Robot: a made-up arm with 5 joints.
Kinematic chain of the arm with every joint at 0, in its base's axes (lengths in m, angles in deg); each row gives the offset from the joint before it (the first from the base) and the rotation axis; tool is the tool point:
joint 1: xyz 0 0 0.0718 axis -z
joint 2: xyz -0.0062 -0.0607 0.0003 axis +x
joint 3: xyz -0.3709 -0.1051 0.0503 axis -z
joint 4: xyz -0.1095 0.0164 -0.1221 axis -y
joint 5: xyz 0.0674 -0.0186 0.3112 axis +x
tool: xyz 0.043 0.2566 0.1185
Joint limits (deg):
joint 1: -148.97..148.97
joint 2: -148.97..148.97
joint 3: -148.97..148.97
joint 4: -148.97..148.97
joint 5: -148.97..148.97
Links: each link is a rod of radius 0.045 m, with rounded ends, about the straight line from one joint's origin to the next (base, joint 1, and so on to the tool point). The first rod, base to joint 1, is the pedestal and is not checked.
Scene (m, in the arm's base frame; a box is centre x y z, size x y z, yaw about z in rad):
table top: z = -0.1
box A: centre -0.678 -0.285 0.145 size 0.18 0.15 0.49 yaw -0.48
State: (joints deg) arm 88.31 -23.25 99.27 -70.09 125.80
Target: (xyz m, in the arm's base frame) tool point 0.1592 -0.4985 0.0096
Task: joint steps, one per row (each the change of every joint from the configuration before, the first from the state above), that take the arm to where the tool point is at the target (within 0.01 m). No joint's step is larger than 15 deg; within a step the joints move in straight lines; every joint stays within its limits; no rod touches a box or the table.
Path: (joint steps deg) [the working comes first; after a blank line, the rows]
Joints at the target: -21.26 -7.67 34.42 -84.26 83.08
Straight joint move there: touches box A.

1: -8.23 -12.55 -6.52 10.73 -14.37
2: -8.24 -12.54 -6.52 10.73 -14.36
3: -8.23 -12.55 -6.53 10.74 -14.37
4: -8.23 -12.54 -6.52 10.73 -14.37
5: -8.23 -12.55 -6.52 10.73 -14.36
6: -11.40 13.05 -5.37 -11.30 4.85
7: -11.40 13.06 -5.38 -11.31 4.85
8: -11.40 13.05 -5.37 -11.30 4.85
9: -11.41 13.05 -5.37 -11.31 4.85
10: -11.40 13.05 -5.37 -11.30 4.85
11: -11.40 13.05 -5.38 -11.31 4.86

